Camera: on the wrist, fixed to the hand. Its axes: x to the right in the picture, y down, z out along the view.
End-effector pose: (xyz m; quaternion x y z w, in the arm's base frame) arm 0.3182 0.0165 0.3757 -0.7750 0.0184 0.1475 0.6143
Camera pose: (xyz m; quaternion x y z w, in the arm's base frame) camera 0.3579 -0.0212 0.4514 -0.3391 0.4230 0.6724 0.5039
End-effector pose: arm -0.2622 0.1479 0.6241 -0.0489 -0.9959 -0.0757 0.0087
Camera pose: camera -0.2817 0.0705 0.6727 0.7055 0.6637 -0.1964 0.1523
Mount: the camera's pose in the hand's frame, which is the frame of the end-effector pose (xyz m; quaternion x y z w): 0.0132 -0.0708 -0.0596 0.2322 -0.2205 0.6603 0.6793
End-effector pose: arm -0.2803 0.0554 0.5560 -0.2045 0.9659 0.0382 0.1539
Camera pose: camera -0.2798 -0.0225 0.6077 0.5431 0.7661 -0.0516 0.3398
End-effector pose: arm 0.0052 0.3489 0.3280 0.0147 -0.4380 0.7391 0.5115
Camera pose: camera 0.0788 0.4048 0.3423 -0.0025 0.2484 -0.9383 0.2406
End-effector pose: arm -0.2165 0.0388 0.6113 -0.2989 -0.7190 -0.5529 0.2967
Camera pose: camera -0.2729 -0.0327 0.5902 -0.7308 -0.4849 0.0532 0.4775
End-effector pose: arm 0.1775 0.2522 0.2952 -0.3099 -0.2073 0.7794 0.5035
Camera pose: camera 0.2612 0.2937 0.2935 0.0586 -0.1338 -0.9784 0.1464
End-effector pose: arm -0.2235 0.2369 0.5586 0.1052 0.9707 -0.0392 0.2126
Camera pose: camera -0.2750 0.1776 0.6093 0.7531 0.5339 -0.1348 0.3599
